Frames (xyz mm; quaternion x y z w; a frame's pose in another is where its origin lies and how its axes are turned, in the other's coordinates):
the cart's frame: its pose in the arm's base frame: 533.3 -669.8 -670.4 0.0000 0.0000 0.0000 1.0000
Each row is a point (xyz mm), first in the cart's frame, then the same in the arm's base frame.
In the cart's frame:
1: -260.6 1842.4 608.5
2: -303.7 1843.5 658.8
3: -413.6 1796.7 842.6
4: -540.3 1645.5 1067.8
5: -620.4 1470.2 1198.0
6: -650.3 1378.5 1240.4
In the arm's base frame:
1: 272.7 1172.6 -61.9
2: 229.6 1173.7 -11.6
3: 119.7 1126.9 172.2
4: -7.0 975.7 397.4
5: -87.1 800.4 527.6
6: -117.0 708.7 570.0

